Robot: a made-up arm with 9 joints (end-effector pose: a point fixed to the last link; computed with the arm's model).
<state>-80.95 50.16 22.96 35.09 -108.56 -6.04 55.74 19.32 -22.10</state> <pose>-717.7 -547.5 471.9 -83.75 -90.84 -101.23</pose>
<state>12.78 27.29 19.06 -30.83 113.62 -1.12 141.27 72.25 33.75</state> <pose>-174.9 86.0 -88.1 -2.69 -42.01 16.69</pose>
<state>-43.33 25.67 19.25 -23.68 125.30 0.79 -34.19 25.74 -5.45</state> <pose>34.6 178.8 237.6 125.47 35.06 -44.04</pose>
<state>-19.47 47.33 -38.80 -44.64 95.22 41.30 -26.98 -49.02 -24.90</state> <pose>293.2 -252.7 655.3 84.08 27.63 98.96</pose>
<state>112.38 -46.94 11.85 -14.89 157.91 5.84 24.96 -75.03 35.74</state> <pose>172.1 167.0 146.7 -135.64 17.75 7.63</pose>
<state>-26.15 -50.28 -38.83 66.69 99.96 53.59 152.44 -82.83 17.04</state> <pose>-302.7 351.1 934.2 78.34 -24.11 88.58</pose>
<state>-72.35 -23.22 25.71 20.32 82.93 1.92 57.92 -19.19 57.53</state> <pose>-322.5 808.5 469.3 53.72 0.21 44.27</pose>
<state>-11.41 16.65 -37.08 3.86 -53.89 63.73 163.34 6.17 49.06</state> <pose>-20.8 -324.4 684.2 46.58 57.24 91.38</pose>
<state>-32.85 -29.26 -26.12 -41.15 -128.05 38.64 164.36 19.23 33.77</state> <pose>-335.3 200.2 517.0 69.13 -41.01 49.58</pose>
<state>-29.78 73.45 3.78 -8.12 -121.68 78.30 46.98 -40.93 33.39</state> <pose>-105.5 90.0 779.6 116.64 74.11 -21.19</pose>
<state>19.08 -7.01 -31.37 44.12 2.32 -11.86 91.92 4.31 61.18</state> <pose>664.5 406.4 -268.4 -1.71 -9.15 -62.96</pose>
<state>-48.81 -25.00 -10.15 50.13 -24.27 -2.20 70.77 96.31 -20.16</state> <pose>509.5 352.2 687.2 20.62 -133.96 -68.37</pose>
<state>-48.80 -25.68 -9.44 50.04 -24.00 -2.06 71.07 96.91 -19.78</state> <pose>506.0 360.2 682.1 20.65 -133.32 -69.05</pose>
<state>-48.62 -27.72 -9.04 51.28 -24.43 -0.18 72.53 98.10 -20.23</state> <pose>491.8 375.5 686.7 19.81 -132.40 -71.43</pose>
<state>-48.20 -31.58 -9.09 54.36 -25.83 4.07 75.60 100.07 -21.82</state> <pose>462.8 397.0 703.7 17.38 -130.55 -76.00</pose>
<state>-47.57 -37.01 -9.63 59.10 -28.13 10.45 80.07 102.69 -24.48</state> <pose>421.7 416.6 728.7 12.87 -126.76 -82.02</pose>
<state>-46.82 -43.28 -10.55 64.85 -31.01 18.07 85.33 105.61 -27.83</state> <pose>375.4 427.2 752.8 6.66 -120.42 -87.61</pose>
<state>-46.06 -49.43 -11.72 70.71 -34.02 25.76 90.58 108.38 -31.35</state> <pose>332.4 427.7 768.9 0.11 -112.36 -90.96</pose>
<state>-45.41 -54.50 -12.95 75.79 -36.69 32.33 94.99 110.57 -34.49</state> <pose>298.8 422.3 775.6 -5.16 -104.60 -91.80</pose>
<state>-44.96 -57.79 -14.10 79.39 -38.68 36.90 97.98 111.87 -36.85</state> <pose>277.8 415.3 776.5 -8.47 -99.02 -91.27</pose>
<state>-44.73 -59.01 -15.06 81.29 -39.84 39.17 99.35 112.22 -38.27</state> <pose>270.0 408.3 775.8 -10.00 -96.46 -90.69</pose>
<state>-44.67 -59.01 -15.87 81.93 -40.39 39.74 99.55 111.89 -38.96</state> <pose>270.2 402.8 776.9 -10.14 -96.02 -90.56</pose>
